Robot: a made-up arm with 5 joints. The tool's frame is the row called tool. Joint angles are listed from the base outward. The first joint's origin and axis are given. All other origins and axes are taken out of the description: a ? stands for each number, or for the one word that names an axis. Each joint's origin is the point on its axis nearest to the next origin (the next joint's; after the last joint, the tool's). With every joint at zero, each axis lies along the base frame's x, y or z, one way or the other. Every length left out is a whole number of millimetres.
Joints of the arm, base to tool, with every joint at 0 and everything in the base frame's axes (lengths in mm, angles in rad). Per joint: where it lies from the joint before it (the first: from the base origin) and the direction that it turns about. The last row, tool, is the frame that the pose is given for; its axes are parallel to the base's.
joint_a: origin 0 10 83 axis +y
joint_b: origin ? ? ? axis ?
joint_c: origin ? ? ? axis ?
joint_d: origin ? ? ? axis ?
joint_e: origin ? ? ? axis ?
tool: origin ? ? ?
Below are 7 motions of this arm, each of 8 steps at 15 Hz.
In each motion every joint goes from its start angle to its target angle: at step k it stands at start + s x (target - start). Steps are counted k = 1, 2, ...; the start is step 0. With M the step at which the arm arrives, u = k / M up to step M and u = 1 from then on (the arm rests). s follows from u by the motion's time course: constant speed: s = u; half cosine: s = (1 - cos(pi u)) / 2; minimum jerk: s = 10 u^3 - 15 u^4 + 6 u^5.
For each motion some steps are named. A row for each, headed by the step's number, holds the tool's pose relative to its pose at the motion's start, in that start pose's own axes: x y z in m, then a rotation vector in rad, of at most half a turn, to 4 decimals.
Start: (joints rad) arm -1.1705 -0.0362 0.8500 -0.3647 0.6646
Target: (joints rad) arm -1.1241 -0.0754 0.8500 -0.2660 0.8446
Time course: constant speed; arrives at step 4
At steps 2, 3, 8:
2: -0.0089 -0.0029 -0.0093 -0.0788 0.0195 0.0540
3: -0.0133 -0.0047 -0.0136 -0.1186 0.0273 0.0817
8: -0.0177 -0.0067 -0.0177 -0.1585 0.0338 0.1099

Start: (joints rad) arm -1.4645 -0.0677 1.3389 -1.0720 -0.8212
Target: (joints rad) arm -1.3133 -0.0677 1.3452 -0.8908 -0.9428
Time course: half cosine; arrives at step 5
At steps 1, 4, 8:
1: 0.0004 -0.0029 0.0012 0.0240 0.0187 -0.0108
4: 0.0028 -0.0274 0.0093 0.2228 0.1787 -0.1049
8: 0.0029 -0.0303 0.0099 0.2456 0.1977 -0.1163

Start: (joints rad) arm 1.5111 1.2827 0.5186 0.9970 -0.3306
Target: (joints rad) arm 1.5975 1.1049 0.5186 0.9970 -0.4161
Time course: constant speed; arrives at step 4
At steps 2, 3, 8:
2: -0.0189 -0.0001 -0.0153 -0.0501 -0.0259 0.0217
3: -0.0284 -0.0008 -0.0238 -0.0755 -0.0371 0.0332
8: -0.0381 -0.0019 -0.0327 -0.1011 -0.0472 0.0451

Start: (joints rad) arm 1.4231 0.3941 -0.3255 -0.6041 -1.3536
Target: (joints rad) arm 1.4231 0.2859 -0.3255 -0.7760 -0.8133
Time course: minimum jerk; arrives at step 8
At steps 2, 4, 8:
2: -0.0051 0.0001 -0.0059 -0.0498 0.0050 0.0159
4: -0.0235 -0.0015 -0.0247 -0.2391 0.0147 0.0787
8: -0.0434 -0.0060 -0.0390 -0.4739 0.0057 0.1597

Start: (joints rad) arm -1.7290 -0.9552 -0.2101 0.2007 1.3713
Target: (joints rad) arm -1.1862 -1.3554 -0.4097 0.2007 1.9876
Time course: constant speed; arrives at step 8
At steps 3, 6, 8:
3: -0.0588 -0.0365 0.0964 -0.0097 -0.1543 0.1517
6: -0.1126 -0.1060 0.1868 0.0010 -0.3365 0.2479
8: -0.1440 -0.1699 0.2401 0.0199 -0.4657 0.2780

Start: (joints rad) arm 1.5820 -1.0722 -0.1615 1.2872 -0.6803
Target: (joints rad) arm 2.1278 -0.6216 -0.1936 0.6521 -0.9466
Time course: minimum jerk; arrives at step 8
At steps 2, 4, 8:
2: -0.0331 0.0386 0.0233 0.0919 -0.0132 0.0552
4: -0.1569 0.1421 0.1455 0.4591 -0.0697 0.2166
8: -0.2813 0.1656 0.3378 0.9255 -0.1682 0.3033

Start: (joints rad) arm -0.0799 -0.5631 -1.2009 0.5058 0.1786
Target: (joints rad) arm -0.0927 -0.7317 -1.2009 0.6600 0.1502
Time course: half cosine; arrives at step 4
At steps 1, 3, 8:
1: -0.0087 0.0056 -0.0174 -0.0019 0.0428 0.0163
3: -0.0603 0.0280 -0.0980 -0.0140 0.2511 0.0901
8: -0.0729 0.0316 -0.1137 -0.0172 0.2945 0.1044

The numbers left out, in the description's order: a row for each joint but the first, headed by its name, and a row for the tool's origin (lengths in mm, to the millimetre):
joint_b: xyz -386 0 -148, axis -z
joint_c: xyz 84 317 0, axis -x
joint_d: xyz 0 -77 27, axis +y
joint_e: xyz 297 0 56, axis -x
tool: xyz 0 85 -117

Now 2 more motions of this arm.
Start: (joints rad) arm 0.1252 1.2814 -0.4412 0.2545 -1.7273
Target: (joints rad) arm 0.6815 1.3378 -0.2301 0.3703 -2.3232
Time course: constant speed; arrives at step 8
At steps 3, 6, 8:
3: 0.0082 0.0216 0.0285 -0.0347 -0.1354 -0.0536
6: 0.0123 0.0507 0.0548 -0.0695 -0.2841 -0.0716
8: 0.0123 0.0746 0.0694 -0.0941 -0.3859 -0.0616

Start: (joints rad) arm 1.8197 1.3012 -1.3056 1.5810 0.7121
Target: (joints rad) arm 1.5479 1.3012 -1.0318 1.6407 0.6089
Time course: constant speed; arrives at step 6
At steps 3, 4, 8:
3: 0.0186 -0.0005 0.0028 0.0176 0.0182 0.0062
4: 0.0249 -0.0004 0.0044 0.0239 0.0237 0.0072
8: 0.0375 0.0003 0.0085 0.0373 0.0336 0.0079

